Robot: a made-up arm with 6 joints. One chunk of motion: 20 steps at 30 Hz.
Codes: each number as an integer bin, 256 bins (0 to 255) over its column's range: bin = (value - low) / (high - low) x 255, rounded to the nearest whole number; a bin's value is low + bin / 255 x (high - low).
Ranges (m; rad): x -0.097..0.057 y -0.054..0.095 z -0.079..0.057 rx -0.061..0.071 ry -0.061..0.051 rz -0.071..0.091
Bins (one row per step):
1: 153 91 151 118 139 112
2: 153 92 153 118 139 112
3: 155 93 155 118 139 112
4: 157 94 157 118 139 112
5: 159 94 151 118 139 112
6: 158 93 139 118 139 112
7: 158 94 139 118 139 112
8: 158 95 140 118 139 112
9: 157 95 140 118 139 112
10: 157 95 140 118 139 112
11: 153 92 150 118 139 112
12: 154 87 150 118 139 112
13: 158 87 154 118 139 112
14: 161 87 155 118 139 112
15: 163 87 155 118 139 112
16: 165 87 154 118 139 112
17: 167 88 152 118 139 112
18: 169 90 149 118 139 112
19: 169 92 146 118 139 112
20: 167 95 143 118 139 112
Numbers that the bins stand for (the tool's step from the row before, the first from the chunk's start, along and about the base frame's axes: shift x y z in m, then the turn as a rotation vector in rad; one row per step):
1: -0.00460 -0.00083 0.00153 0.00008 0.00005 0.00015
2: -0.00460 -0.00024 0.00260 0.00008 0.00005 0.00015
3: -0.00339 0.00034 0.00367 0.00008 0.00005 0.00015
4: -0.00218 0.00093 0.00473 0.00008 0.00005 0.00015
5: -0.00098 0.00093 0.00153 0.00008 0.00005 0.00015
6: -0.00158 0.00034 -0.00487 0.00008 0.00005 0.00015
7: -0.00158 0.00093 -0.00487 0.00008 0.00005 0.00015
8: -0.00158 0.00151 -0.00433 0.00008 0.00005 0.00015
9: -0.00218 0.00151 -0.00433 0.00008 0.00005 0.00015
10: -0.00218 0.00151 -0.00433 0.00008 0.00005 0.00015
11: -0.00460 -0.00024 0.00100 0.00008 0.00005 0.00015
12: -0.00400 -0.00316 0.00100 0.00008 0.00005 0.00015
13: -0.00158 -0.00316 0.00313 0.00008 0.00005 0.00015
14: 0.00023 -0.00316 0.00367 0.00008 0.00005 0.00015
15: 0.00144 -0.00316 0.00367 0.00008 0.00005 0.00015
16: 0.00265 -0.00316 0.00313 0.00008 0.00005 0.00015
17: 0.00385 -0.00258 0.00207 0.00008 0.00005 0.00015
18: 0.00506 -0.00141 0.00047 0.00008 0.00005 0.00015
19: 0.00506 -0.00024 -0.00113 0.00008 0.00005 0.00015
20: 0.00385 0.00151 -0.00273 0.00008 0.00005 0.00015

